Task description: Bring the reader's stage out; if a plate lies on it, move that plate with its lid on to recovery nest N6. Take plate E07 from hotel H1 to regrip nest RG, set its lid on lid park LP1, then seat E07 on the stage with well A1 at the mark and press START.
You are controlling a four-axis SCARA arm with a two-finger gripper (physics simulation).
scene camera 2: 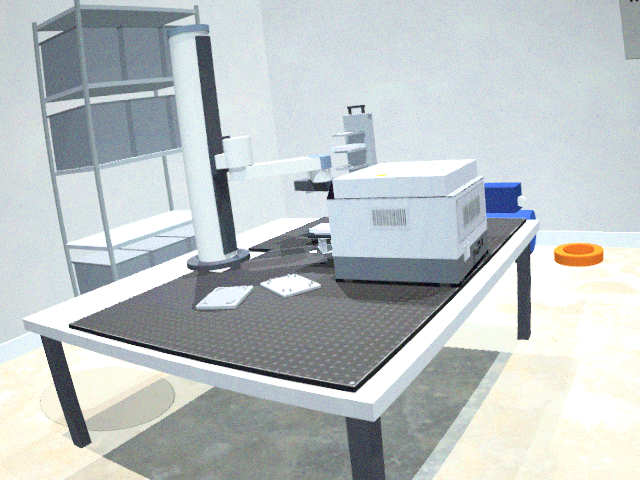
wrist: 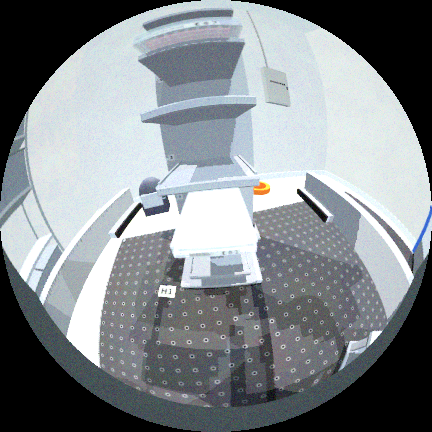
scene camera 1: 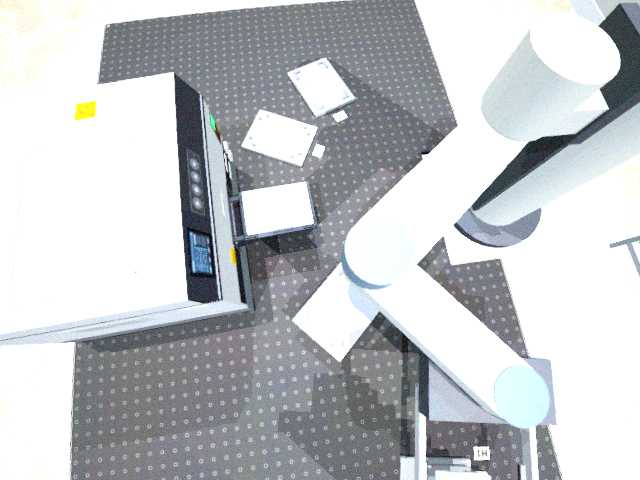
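Where they show: gripper, fingertip midpoint: (wrist: 216,185); arm's base at its link origin: (scene camera 2: 218,261) (scene camera 1: 489,200).
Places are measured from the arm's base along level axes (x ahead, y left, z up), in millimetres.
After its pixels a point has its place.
Note:
My gripper (scene camera 1: 473,467) (wrist: 216,185) @(x 288, y 515, z 193 mm) is open wide and empty in front of hotel H1 (wrist: 200,108) @(x 285, y 529, z 257 mm); the reader hides its fingers in scene camera 2. In the wrist view a bright white block (wrist: 215,225) @(x 286, y 532, z 141 mm) lies between the fingers' lines, above the hotel's base; whether it is a lidded plate or a bare shelf I cannot tell. A plate (wrist: 190,39) with reddish wells stands on an upper shelf, its label unreadable. The reader (scene camera 1: 103,206) @(x 739, y 51, z 316 mm) (scene camera 2: 398,237) @(x 833, y -151, z 150 mm) has its stage (scene camera 1: 279,209) @(x 520, y 14, z 142 mm) out; its top is washed out white, so a plate on it cannot be told.
Two white nests (scene camera 1: 321,86) @(x 378, y -377, z 25 mm) (scene camera 1: 280,137) @(x 505, y -231, z 23 mm) lie on the dark perforated mat (scene camera 1: 170,403) @(x 793, y 350, z 13 mm) (scene camera 2: 289,346) @(x 765, y -603, z 13 mm), with unreadable tags. Another white nest (scene camera 1: 330,322) @(x 451, y 235, z 73 mm) is partly under the arm's elbow. The H1 tag (scene camera 1: 481,453) @(x 184, y 537, z 13 mm) (wrist: 166,291) @(x 184, y 535, z 13 mm) lies beside the hotel. The arm's column (scene camera 2: 204,144) @(x 60, y -46, z 450 mm) stands at the mat's edge.

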